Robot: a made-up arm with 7 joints.
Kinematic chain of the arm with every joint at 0, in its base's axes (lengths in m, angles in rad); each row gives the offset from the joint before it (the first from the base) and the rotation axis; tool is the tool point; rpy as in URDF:
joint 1: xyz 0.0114 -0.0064 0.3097 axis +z
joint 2: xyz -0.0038 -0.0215 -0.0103 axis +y
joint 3: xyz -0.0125 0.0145 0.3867 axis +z
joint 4: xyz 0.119 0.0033 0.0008 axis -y
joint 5: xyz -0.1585 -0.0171 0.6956 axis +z
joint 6: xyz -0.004 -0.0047 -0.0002 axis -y
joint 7: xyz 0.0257 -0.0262 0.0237 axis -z
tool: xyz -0.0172 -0.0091 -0.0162 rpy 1.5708 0 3.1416
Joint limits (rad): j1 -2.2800..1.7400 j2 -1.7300..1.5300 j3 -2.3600..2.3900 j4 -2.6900..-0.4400 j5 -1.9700..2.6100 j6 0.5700..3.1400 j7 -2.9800..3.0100
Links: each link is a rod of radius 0.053 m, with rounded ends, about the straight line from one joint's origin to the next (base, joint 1, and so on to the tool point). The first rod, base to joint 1, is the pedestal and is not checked.
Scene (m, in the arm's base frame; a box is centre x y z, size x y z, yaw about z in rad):
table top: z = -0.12
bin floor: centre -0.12 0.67 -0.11 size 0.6 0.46 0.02 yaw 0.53
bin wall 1: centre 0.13 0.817 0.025 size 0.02 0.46 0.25 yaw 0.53
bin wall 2: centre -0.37 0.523 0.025 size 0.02 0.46 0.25 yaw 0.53
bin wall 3: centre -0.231 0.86 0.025 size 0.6 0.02 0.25 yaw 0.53
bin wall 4: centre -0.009 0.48 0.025 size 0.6 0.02 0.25 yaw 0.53
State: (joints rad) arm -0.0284 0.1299 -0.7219 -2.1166 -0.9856 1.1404 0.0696
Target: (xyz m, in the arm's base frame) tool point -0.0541 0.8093 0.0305
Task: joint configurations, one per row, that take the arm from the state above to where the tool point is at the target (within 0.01 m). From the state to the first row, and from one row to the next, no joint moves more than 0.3 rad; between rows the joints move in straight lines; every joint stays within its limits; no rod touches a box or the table.
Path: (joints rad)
1: 0.2224 0.1531 -0.4841 -2.1220 -0.9964 1.1426 0.0715
2: 0.4732 0.1762 -0.2462 -2.1274 -1.0073 1.1448 0.0733
3: 0.7240 0.1994 -0.0084 -2.1327 -1.0181 1.1470 0.0752
4: 0.9748 0.2226 0.2295 -2.1381 -1.0290 1.1492 0.0771
5: 1.2256 0.2457 0.4673 -2.1435 -1.0398 1.1514 0.0789
6: 1.2342 0.4568 0.4526 -2.0826 -1.0418 1.1500 0.0699
7: 1.2429 0.6678 0.4379 -2.0216 -1.0438 1.1486 0.0609

